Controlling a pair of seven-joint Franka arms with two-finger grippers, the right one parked.
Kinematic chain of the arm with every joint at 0, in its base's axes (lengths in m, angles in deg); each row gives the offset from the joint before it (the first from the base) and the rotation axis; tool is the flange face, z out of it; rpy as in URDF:
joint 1: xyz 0 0 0.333 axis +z
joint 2: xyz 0 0 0 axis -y
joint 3: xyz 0 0 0.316 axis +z
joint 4: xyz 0.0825 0 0 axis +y
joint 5: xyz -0.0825 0 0.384 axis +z
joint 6: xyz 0 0 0 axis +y
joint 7: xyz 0.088 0 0 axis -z
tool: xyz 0 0 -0.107 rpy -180 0 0
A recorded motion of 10 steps. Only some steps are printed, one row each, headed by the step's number.
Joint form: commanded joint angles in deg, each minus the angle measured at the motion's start. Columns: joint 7, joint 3, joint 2, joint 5, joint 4, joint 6, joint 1.
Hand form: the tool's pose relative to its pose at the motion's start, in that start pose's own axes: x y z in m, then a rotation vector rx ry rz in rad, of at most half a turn. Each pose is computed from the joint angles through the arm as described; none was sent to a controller.
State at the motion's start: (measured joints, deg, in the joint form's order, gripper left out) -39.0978 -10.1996 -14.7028 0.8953 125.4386 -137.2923 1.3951
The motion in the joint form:
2: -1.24 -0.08 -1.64 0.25 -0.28 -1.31 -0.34
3: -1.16 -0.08 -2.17 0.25 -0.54 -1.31 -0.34
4: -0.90 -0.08 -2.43 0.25 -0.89 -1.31 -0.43
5: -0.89 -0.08 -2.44 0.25 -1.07 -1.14 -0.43
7: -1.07 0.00 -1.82 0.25 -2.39 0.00 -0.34
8: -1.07 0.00 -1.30 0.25 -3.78 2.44 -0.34
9: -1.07 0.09 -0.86 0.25 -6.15 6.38 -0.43
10: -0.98 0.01 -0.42 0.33 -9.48 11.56 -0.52
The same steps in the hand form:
2: -0.0002 0.0047 0.0118 -0.0015 -0.0020 -0.0120
3: 0.0006 0.0053 0.0150 0.0002 -0.0065 -0.0109
4: 0.0016 0.0071 0.0151 -0.0014 -0.0057 -0.0050
5: 0.0022 0.0076 0.0142 -0.0014 -0.0057 -0.0049
7: 0.0080 0.0100 0.0005 -0.0082 0.0066 -0.0109
8: 0.0110 0.0122 -0.0109 -0.0006 0.0006 -0.0110
9: 0.0155 0.0155 -0.0267 0.0140 -0.0131 -0.0114
10: 0.0203 0.0211 -0.0484 0.0322 -0.0302 -0.0069

